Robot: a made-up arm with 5 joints.
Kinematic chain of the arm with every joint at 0, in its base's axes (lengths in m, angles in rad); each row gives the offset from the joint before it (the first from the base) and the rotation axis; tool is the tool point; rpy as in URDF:
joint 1: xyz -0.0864 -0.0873 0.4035 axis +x
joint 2: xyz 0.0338 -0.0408 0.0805 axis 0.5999 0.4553 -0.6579
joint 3: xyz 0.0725 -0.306 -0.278 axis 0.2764 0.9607 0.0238
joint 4: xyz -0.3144 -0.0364 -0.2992 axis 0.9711 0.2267 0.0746
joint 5: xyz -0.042 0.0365 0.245 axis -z
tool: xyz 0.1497 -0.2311 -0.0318 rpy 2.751 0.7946 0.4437
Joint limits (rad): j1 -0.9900..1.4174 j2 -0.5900..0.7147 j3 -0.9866..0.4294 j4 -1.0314..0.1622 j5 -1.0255..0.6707
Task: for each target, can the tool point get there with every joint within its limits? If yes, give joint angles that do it. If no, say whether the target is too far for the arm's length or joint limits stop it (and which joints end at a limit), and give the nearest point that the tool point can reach.
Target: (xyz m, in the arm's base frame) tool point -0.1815 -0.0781 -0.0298
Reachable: yes | joints 1.2259 -0.1428 0.0902 -0.7916 -0.0426
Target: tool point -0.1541 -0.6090 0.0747
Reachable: yes | joints 0.5209 -0.4613 0.2419 -0.4591 0.5299
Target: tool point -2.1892 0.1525 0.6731
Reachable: no: too far | nearest point -0.6927 0.1889 0.1142 | short by 1.598 m
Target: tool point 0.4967 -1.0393 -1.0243
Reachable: no: too far | nearest point 0.2561 -0.5573 -0.3014 | short by 0.902 m
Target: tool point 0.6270 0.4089 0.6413
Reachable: no: joint limits stop it (at a limit: joint 1, joint 2, joint 3, joint 4, joint 5) | nearest point 0.3185 0.1386 0.0884 | short by 0.688 m
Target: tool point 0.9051 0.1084 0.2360
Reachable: no: joint limits stop it (at a limit: joint 1, joint 2, joint 3, joint 4, joint 5) | nearest point 0.3185 0.1386 0.0884 | short by 0.606 m
